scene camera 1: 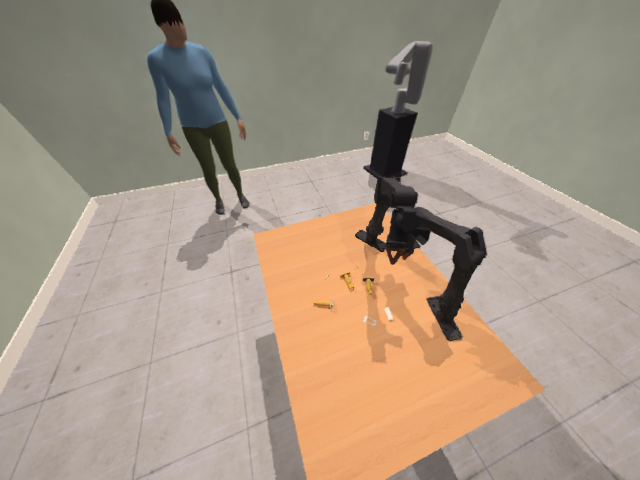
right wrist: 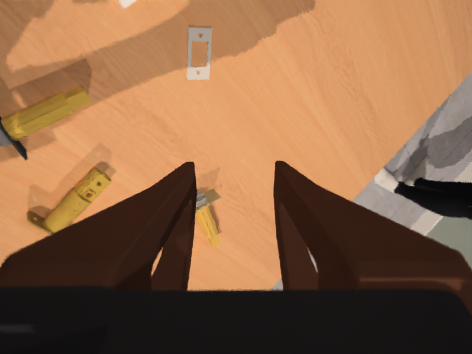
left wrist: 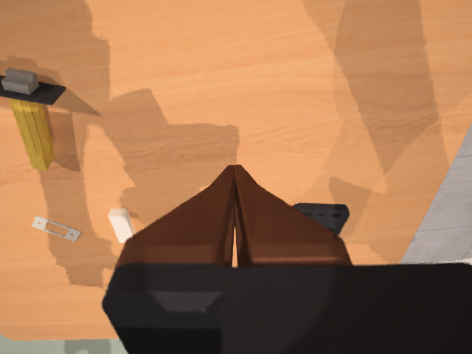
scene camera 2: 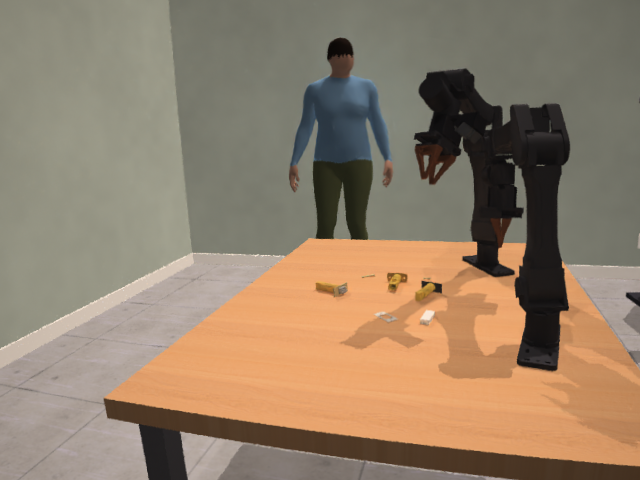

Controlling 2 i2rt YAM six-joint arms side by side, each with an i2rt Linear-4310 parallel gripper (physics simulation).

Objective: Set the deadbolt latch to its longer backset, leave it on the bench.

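Note:
Three yellow-bodied latch-like pieces lie apart on the bench (scene camera 1: 361,413) (scene camera 2: 258,392). One latch with a black faceplate (scene camera 1: 369,286) (scene camera 2: 426,291) (left wrist: 34,130) (right wrist: 47,115) lies nearest the arms. A latch with a brassy faceplate (scene camera 1: 347,282) (scene camera 2: 395,281) (right wrist: 75,202) lies beside it. A latch with a pale faceplate and grey bolt (scene camera 1: 323,304) (scene camera 2: 328,286) (right wrist: 208,225) lies farther left in the scene views. Their backset lengths cannot be read. My left gripper (scene camera 2: 499,245) (left wrist: 234,176) is shut, empty, above the bench. My right gripper (scene camera 2: 428,180) (right wrist: 234,176) is partly open, empty, high above the bench.
A white block (scene camera 1: 388,313) (scene camera 2: 427,317) (left wrist: 121,226) and a flat slotted plate (left wrist: 72,234) (right wrist: 192,75) lie near the latches. Small thin pieces (scene camera 2: 368,275) lie behind them. A person (scene camera 1: 191,87) (scene camera 2: 341,118) stands beyond the bench. A grey arm on a black pedestal (scene camera 1: 391,139) stands behind.

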